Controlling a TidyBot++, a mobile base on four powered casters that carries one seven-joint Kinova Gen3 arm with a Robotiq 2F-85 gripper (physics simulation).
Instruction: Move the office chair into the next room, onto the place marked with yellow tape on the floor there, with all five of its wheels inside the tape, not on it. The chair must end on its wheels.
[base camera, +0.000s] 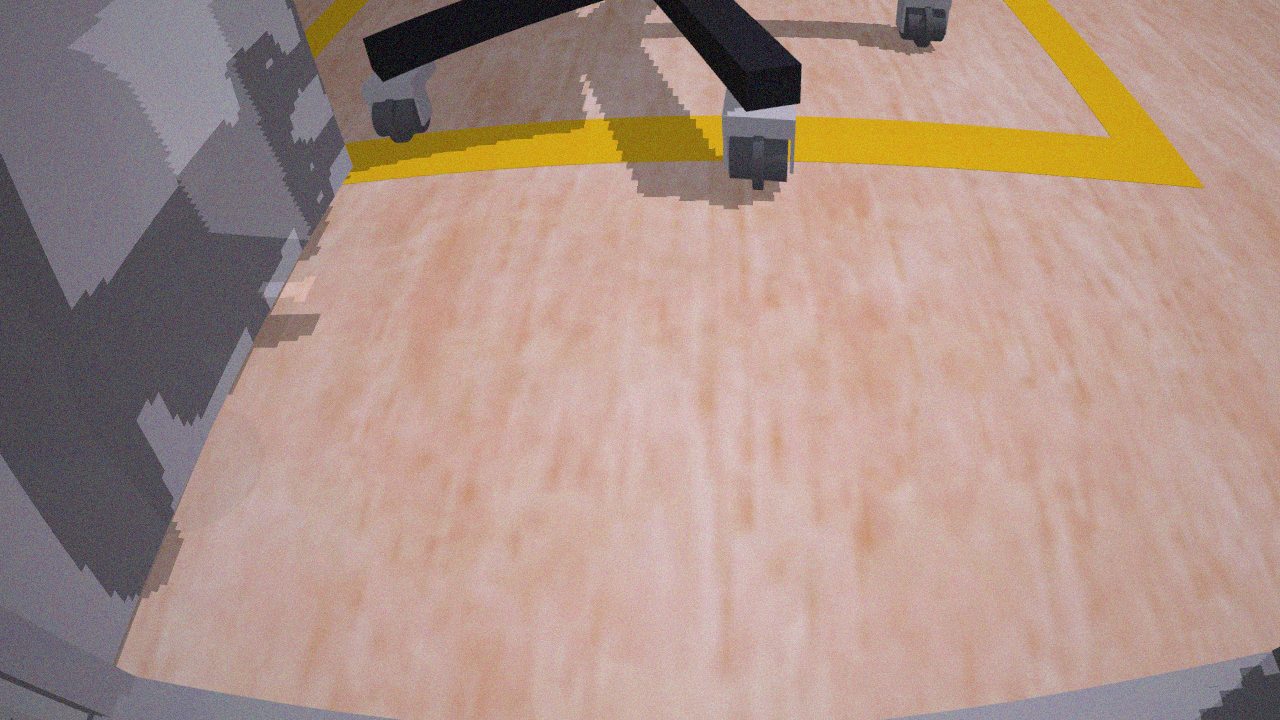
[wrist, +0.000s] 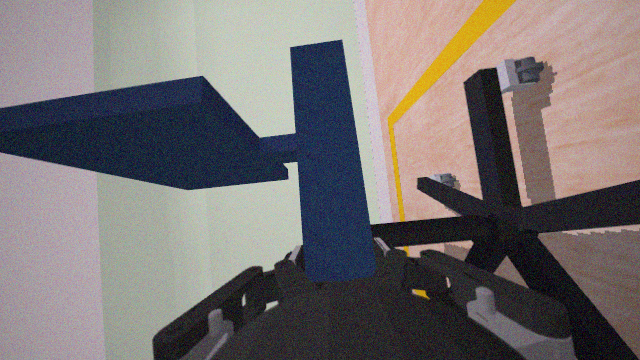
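The office chair is upright on its five-legged black base. My gripper is shut on the edge of its blue seat; the blue backrest is at the left of the wrist view. In the base view, the near wheel overlaps the outer edge of the near strip of yellow tape. The left wheel is at that strip's inner edge, and the right wheel is inside. In the wrist view, the upper wheel and a farther wheel are inside the tape.
A tall grey surface stands close along the left of the base view and hides the tape's near left corner. A pale green wall rises beyond the chair, close to the tape's far side. My base's grey rim crosses the bottom of the base view.
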